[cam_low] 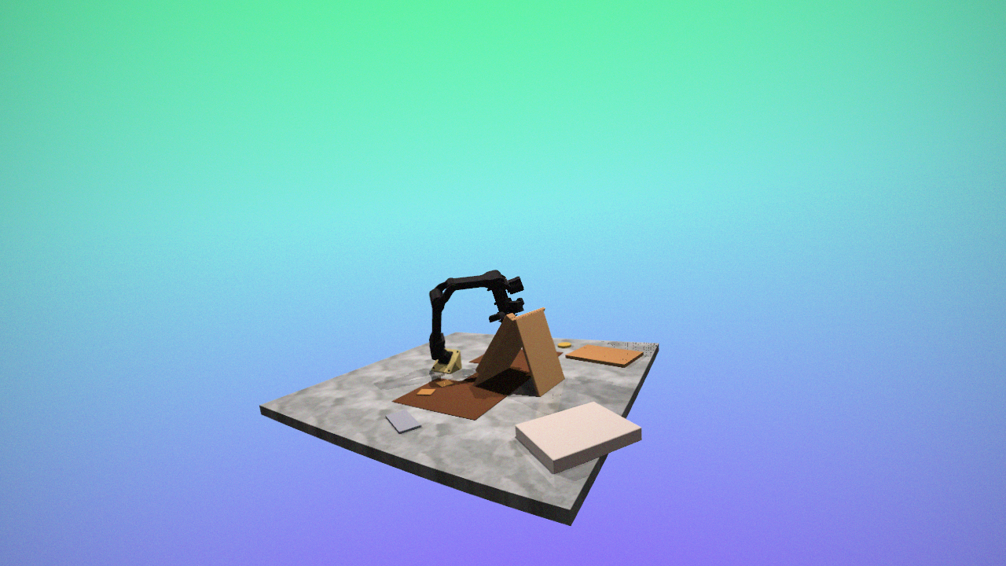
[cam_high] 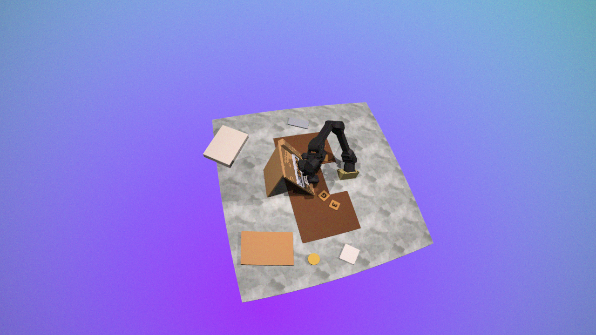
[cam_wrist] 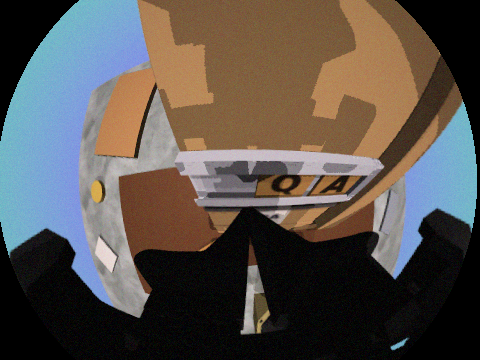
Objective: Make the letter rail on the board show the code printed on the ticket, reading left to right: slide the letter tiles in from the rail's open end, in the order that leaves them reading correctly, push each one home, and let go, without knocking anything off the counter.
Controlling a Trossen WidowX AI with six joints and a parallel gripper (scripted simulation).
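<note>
Right now my gripper tip is 100 mm above the white ticket, 30 mm to the left of it and 30 mm past it. Round my gripper tip: orange panel (340 mm to the left, 270 mm ahead, 170 mm below); brown mat (180 mm below, 150 mm behind, 40 mm to the right); yellow disc (460 mm to the left, 170 mm below, 20 mm ahead).
</note>
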